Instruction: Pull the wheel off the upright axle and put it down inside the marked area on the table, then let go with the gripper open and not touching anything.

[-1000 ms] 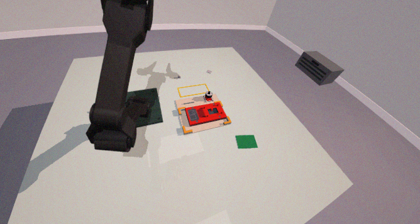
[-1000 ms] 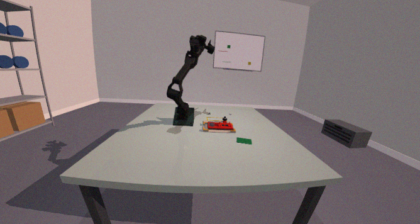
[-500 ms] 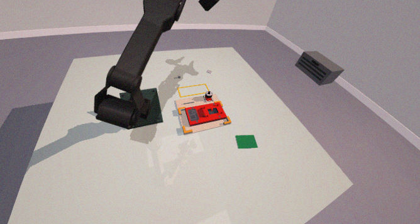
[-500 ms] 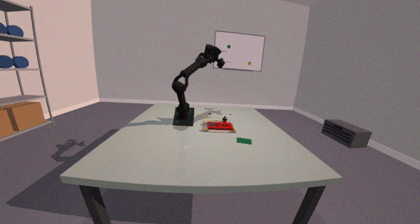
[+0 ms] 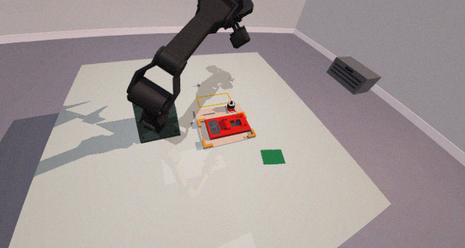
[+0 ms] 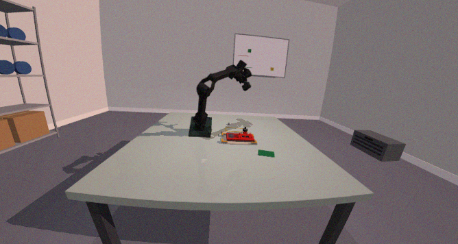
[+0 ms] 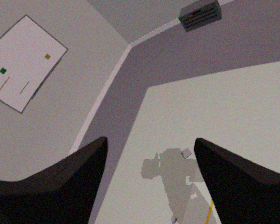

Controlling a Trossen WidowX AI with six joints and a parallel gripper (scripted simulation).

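The wheel lies 1 cm behind my gripper tip, 8 cm to the right of it and 36 cm below it. Round my gripper tip: axle (1 cm behind, 8 cm to the right, 37 cm below).
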